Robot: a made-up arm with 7 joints.
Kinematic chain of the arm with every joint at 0, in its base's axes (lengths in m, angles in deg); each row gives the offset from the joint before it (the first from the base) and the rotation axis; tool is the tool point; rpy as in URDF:
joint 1: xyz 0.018 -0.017 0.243 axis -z
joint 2: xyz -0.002 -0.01 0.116 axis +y
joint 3: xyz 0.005 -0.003 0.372 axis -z
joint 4: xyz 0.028 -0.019 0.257 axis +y
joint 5: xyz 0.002 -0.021 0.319 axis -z
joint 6: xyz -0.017 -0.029 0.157 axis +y
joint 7: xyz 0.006 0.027 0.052 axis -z
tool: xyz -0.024 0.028 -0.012 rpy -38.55 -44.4 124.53
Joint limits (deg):
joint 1: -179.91..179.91
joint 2: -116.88..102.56
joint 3: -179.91..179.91
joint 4: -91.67..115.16
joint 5: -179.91..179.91
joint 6: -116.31..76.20
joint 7: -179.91..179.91
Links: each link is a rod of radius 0.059 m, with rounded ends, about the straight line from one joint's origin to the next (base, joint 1, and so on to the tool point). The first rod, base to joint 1, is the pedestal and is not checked.
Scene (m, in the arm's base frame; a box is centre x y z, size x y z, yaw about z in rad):
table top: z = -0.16
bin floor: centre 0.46 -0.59 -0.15 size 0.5 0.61 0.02 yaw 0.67
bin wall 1: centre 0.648 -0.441 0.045 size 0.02 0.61 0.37 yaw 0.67
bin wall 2: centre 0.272 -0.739 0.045 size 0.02 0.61 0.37 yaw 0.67
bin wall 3: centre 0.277 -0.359 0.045 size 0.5 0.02 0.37 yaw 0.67
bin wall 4: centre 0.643 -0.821 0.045 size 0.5 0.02 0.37 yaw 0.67
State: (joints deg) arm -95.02 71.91 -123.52 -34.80 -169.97 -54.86 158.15
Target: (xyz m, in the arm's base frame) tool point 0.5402 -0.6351 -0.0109
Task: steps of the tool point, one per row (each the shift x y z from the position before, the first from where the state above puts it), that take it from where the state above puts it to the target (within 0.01 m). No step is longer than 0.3 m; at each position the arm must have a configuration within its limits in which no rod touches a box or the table.
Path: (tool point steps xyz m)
1: 0.2080 -0.0431 0.1276
2: 0.1704 -0.0869 0.1003
3: 0.1346 -0.1093 0.0650
4: 0.1103 -0.1216 0.0266
5: 0.0959 -0.1367 -0.0109
6: 0.0815 -0.1622 -0.0437
7: 0.0542 -0.1969 -0.0681
8: 0.0042 -0.2295 -0.0826
9: -0.0686 -0.2429 -0.0867
10: -0.1524 -0.2215 -0.0811
11: -0.2265 -0.1599 -0.0676
12: 0.0126 -0.0228 -0.1376
13: 0.0006 -0.0002 -0.1447
14: -0.0131 0.0230 -0.1470

